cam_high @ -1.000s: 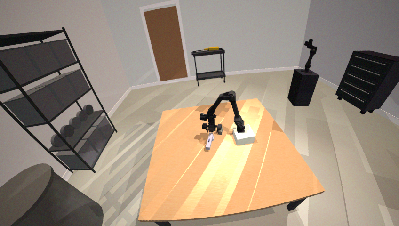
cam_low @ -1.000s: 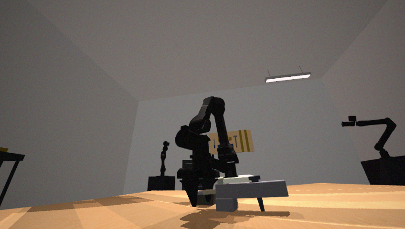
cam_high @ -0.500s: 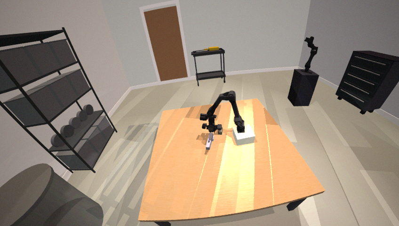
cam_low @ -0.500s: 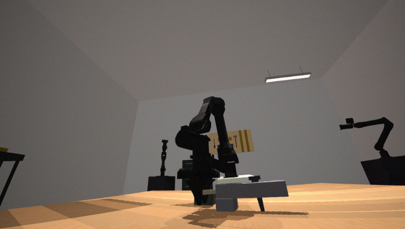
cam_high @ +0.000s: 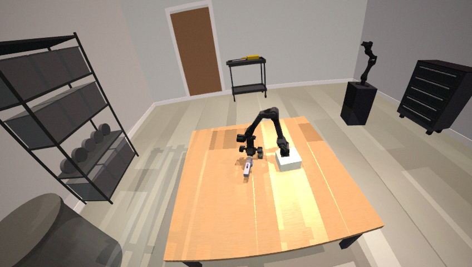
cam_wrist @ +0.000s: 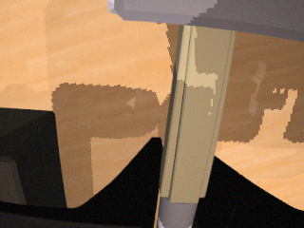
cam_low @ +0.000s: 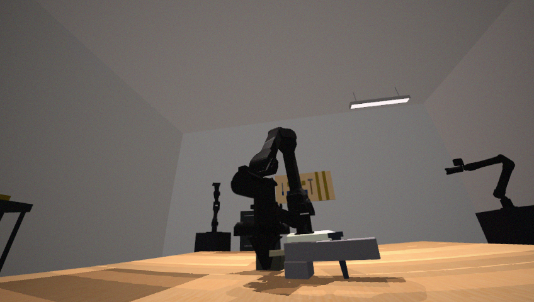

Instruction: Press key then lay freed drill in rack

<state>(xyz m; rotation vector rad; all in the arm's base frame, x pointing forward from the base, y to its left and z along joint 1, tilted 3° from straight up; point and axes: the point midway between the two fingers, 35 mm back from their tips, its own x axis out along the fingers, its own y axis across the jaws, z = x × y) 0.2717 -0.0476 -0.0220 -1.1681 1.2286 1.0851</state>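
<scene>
My gripper tip is now 40 mm to the right of the drill and 30 mm below it. Round my gripper tip: dark t-shaped post (160 mm to the left, 40 mm above, 20 mm ahead); then rack (80 mm behind, 20 mm to the right, 10 mm above); then long grey body (140 mm to the left, 30 mm above, 10 mm ahead).
</scene>
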